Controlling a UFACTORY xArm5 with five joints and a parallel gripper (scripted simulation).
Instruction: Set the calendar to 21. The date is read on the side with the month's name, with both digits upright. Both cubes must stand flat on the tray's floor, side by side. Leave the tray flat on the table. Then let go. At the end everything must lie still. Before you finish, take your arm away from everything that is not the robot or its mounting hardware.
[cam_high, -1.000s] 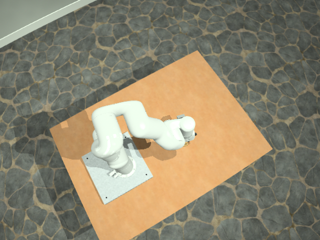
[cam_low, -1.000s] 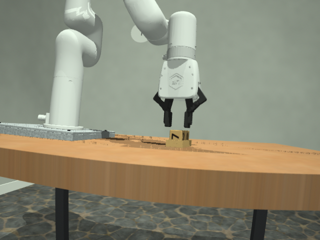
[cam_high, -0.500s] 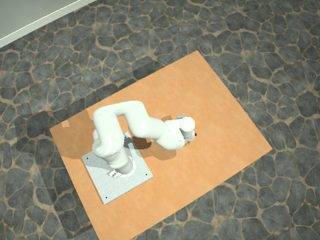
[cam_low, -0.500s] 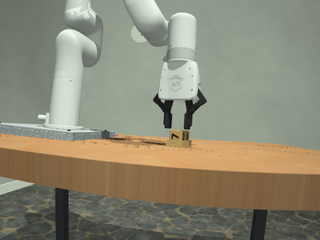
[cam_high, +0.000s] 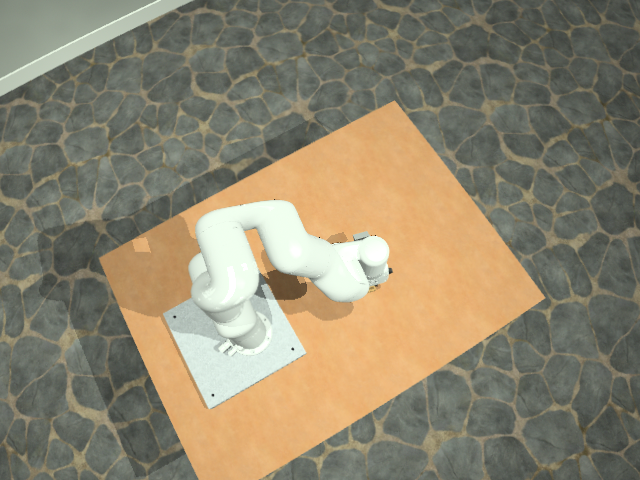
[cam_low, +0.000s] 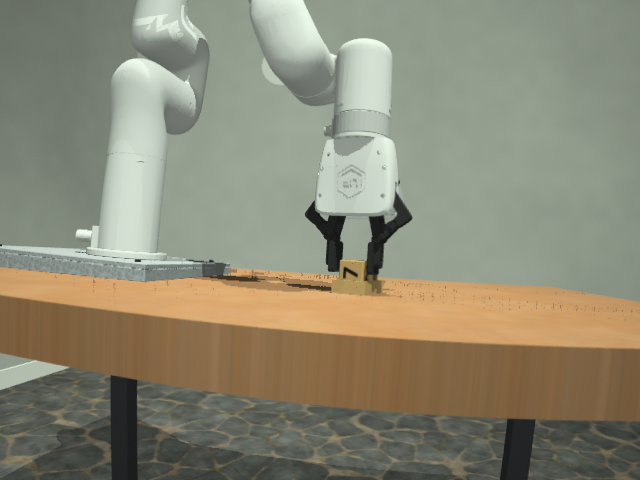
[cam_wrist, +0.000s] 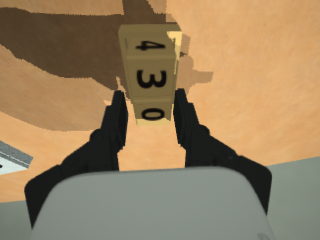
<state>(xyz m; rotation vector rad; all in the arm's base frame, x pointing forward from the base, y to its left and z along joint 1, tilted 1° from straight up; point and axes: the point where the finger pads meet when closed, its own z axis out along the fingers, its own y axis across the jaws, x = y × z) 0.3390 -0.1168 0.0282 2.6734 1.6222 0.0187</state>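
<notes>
The wooden calendar tray is 40 mm below my hand, 10 mm to the left of it and 10 mm ahead of it.
</notes>
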